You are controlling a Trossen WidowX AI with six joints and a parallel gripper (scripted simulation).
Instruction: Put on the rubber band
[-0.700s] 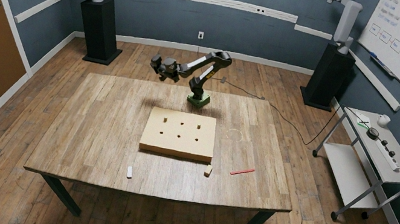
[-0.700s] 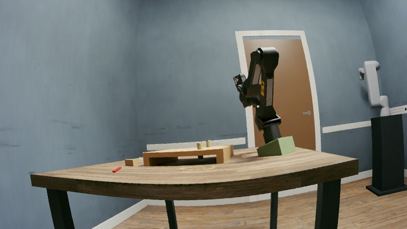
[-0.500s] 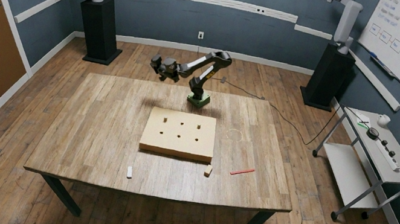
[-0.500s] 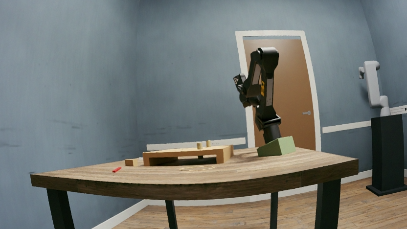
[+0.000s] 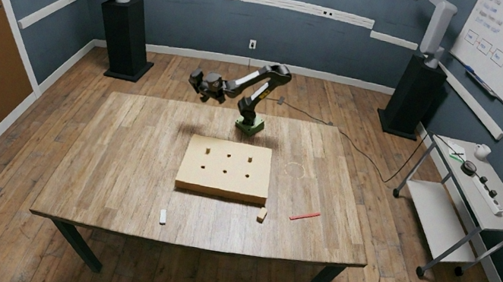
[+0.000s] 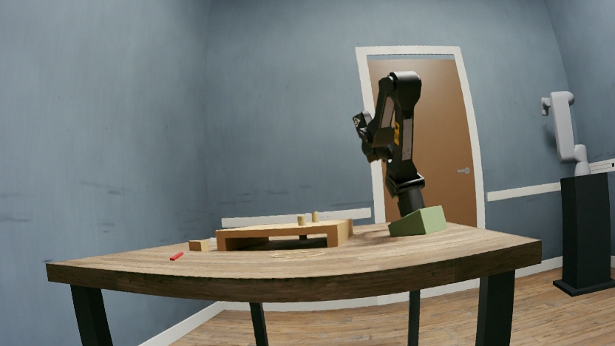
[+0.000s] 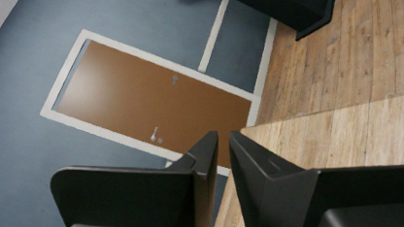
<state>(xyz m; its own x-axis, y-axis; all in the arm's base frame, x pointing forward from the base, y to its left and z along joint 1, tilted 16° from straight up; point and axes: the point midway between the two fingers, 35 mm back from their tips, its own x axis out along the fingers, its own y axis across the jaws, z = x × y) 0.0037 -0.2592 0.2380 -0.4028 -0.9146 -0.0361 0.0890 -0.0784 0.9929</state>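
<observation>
Now: the tan board 28 cm ahead of my hand, 26 cm to the left of it and 20 cm below it. Round my hand: wooden block 47 cm ahead, 46 cm to the left, 22 cm below; white piece 60 cm ahead, 23 cm below, 9 cm to the left; red stick 64 cm to the left, 42 cm ahead, 23 cm below.
</observation>
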